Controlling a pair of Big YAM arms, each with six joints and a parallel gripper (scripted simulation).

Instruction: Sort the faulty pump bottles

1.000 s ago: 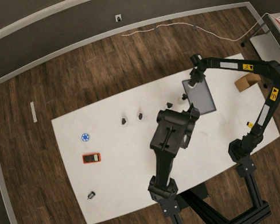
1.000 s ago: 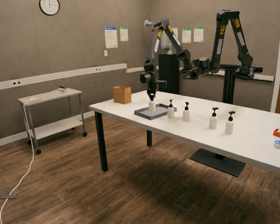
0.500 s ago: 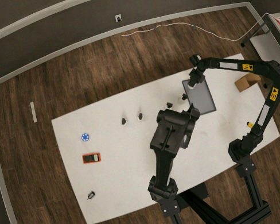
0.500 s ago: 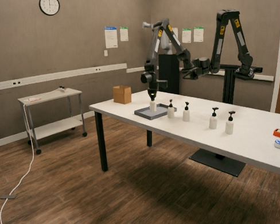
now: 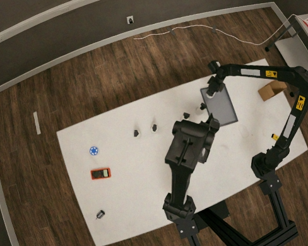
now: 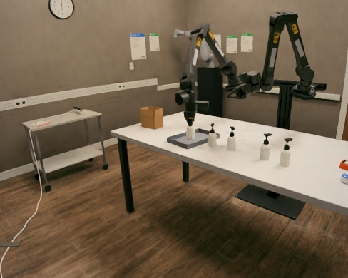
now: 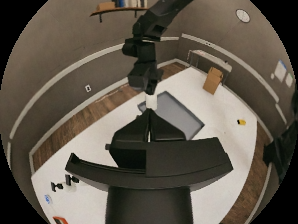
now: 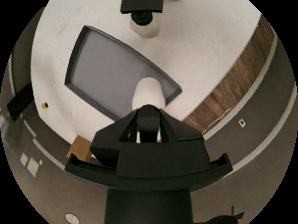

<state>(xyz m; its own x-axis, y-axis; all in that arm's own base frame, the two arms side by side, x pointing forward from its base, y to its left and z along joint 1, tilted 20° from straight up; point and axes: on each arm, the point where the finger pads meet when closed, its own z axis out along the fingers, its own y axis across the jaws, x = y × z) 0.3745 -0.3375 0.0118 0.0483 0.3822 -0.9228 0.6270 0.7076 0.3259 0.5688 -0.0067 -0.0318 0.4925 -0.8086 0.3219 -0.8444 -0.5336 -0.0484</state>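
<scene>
The grey tray lies 100 mm behind my right hand, 50 mm to the right of it and 130 mm below it. The rest, counted from my right hand: cardboard box: 140 mm behind, 520 mm to the right, 70 mm below; black object: 500 mm behind, 990 mm to the left, 120 mm below.
</scene>
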